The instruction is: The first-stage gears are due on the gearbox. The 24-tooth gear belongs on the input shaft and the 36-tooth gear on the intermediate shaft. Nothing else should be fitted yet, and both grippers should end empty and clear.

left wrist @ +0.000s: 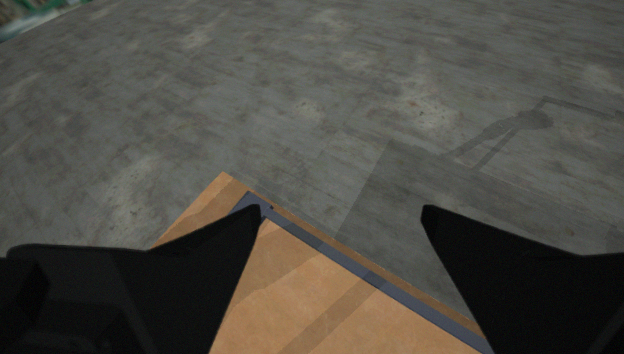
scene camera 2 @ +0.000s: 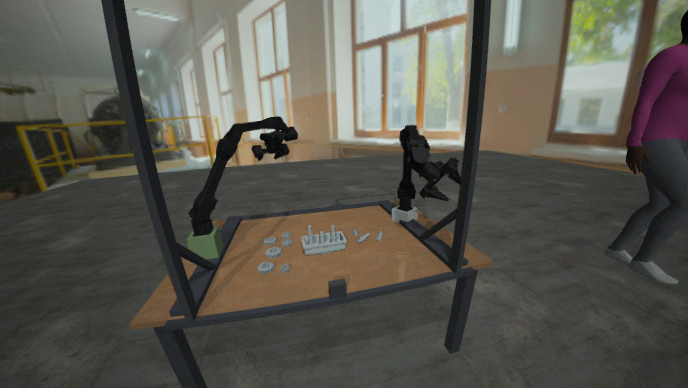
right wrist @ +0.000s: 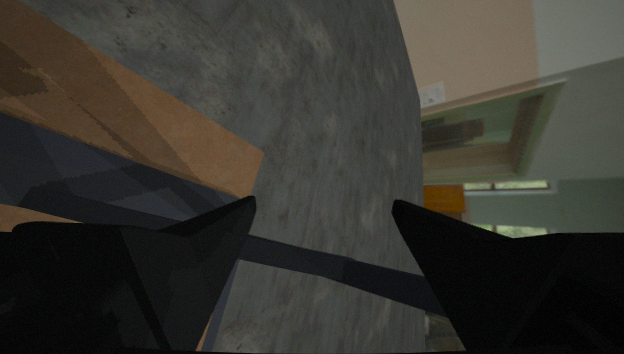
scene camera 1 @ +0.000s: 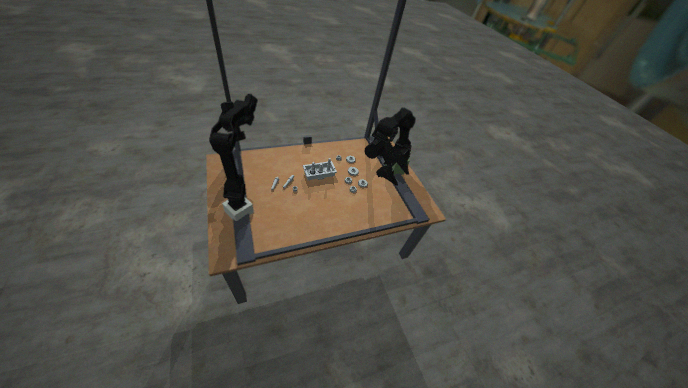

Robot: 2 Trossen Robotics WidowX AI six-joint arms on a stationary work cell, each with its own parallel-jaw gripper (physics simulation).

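Frame: origin at the left arm's base, x ahead, y left, z up, level; metres.
Where they show: left gripper, fingertip midpoint: [left wrist: 340,212] [scene camera 2: 266,159] [scene camera 1: 402,179]; right gripper, fingertip midpoint: [scene camera 2: 456,193] [right wrist: 325,204]; left arm's base, link origin: [scene camera 2: 203,232]; right arm's base, link origin: [scene camera 2: 405,208] [scene camera 1: 237,203].
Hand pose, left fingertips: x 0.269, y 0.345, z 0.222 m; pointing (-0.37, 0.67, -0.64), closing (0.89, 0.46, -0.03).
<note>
Things, the pixels of their top centre, and the offset from my left fingertips.
- pale grey gearbox, top centre: [scene camera 2: 323,236] [scene camera 1: 319,167] dx +0.205, dy -0.429, dz -0.281 m
- small part, top centre: [scene camera 2: 355,231] [scene camera 1: 295,187] dx +0.374, dy -0.349, dz -0.321 m
- dark block, top centre: [scene camera 2: 337,281] [scene camera 1: 307,136] dx +0.186, dy -0.721, dz -0.282 m
The pale grey gearbox [scene camera 1: 327,175] [scene camera 2: 324,246] stands mid-table with upright shafts in it; whether gears sit on them is too small to tell. Three larger gears lie in scene camera 1 to its right: one [scene camera 1: 351,159] [scene camera 2: 265,267], another [scene camera 1: 353,171] [scene camera 2: 273,252] and a third [scene camera 1: 363,183] [scene camera 2: 270,240]. Tooth counts cannot be read, so I cannot tell the 24-tooth from the 36-tooth gear. My left gripper [scene camera 2: 268,157] [left wrist: 340,212] is open and empty, high above the table's left part in scene camera 2. My right gripper [scene camera 2: 453,191] [right wrist: 325,204] is open and empty, raised near its own base, away from the gearbox.
Small gears [scene camera 1: 348,180] [scene camera 2: 285,268] lie beside the larger ones. Another small part [scene camera 1: 295,189] [scene camera 2: 355,232] and two loose shafts, one [scene camera 1: 288,181] [scene camera 2: 363,238] and the other [scene camera 1: 275,183] [scene camera 2: 379,236], lie across the gearbox. Dark uprights and rails frame the table. A dark block [scene camera 1: 307,140] [scene camera 2: 337,288] sits at one edge.
</note>
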